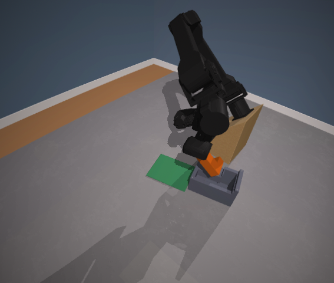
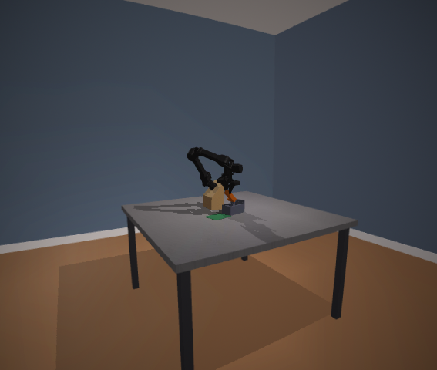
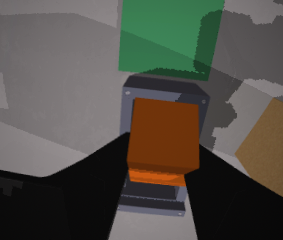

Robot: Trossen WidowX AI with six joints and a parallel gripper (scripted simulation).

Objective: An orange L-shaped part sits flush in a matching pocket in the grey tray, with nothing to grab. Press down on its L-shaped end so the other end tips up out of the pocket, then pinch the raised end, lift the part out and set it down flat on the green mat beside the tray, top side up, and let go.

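Now: gripper tip 17 cm above the green mat, 9 cm to the left of it and 2 cm short of it. Also, from my gripper tip: orange L-shaped part 3 cm to the left, 3 cm below, 3 cm behind.
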